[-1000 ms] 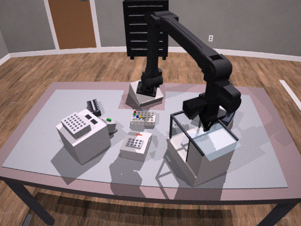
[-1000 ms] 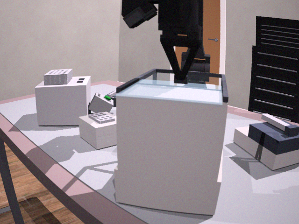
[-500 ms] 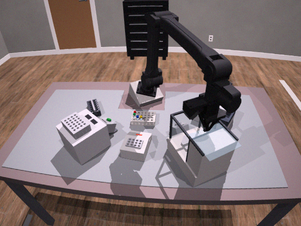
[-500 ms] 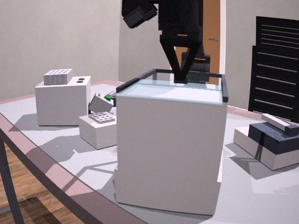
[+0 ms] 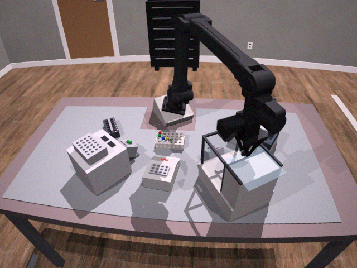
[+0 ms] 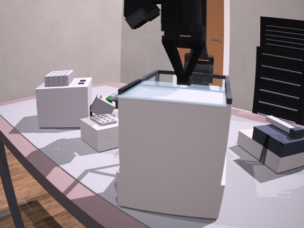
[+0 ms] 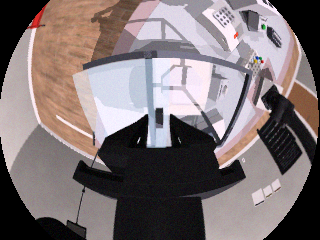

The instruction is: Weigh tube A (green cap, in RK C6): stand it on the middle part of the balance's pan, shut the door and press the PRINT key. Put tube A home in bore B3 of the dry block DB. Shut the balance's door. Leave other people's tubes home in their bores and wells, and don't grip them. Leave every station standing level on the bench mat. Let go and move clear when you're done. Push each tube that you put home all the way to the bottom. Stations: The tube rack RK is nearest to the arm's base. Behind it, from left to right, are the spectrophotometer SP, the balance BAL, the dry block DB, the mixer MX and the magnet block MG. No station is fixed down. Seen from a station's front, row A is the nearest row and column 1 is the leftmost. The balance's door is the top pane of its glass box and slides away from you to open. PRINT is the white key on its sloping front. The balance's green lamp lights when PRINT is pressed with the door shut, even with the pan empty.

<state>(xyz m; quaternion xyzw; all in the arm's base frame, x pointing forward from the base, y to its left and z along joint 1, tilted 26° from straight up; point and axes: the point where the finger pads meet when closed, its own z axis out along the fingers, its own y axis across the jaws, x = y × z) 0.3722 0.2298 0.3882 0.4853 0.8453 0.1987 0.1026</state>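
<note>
My hand is 20 mm to the right of the glass door pane, 20 mm short of it and 10 mm above it. From my hand the other things lie so: dry block 300 mm to the right, 190 mm below, 50 mm behind; then spectrophotometer 310 mm behind, 150 mm below, 90 mm to the left; then tube rack RK 300 mm to the right, 250 mm behind, 210 mm below.
</note>
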